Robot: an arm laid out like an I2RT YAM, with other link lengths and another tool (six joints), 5 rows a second.
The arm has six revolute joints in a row. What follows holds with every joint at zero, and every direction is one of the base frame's.
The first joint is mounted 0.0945 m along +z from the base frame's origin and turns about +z.
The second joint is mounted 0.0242 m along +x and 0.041 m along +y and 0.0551 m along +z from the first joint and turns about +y.
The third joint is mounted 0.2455 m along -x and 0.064 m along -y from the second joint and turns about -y.
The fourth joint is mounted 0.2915 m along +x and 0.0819 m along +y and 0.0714 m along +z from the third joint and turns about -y.
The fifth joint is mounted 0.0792 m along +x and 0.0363 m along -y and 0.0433 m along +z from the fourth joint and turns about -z.
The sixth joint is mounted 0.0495 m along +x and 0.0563 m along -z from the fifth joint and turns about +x.
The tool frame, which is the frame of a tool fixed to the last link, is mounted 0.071 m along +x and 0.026 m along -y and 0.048 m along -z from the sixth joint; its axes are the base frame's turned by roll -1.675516, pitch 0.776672 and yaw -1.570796 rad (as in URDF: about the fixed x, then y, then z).
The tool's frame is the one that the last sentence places.
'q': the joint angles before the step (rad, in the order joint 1, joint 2, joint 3, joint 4, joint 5, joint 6). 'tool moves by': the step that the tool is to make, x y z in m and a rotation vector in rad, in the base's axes. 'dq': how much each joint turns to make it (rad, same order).
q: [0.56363 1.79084 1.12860 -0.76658 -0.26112 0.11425]
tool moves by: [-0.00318 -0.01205 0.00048 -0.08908 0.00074 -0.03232]
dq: [-0.00036 0.00228 -0.00039 -0.04043 0.07821 0.02329]
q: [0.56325 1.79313 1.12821 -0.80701 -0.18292 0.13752]
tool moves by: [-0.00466 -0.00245 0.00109 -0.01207 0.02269 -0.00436]
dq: [0.00000 -0.00002 -0.00040 -0.02441 -0.00153 0.00459]
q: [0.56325 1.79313 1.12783 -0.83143 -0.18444 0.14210]
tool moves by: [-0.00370 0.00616 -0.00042 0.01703 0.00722 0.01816]
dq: [0.01641 0.00074 -0.00040 0.00420 -0.01831 -0.00038]
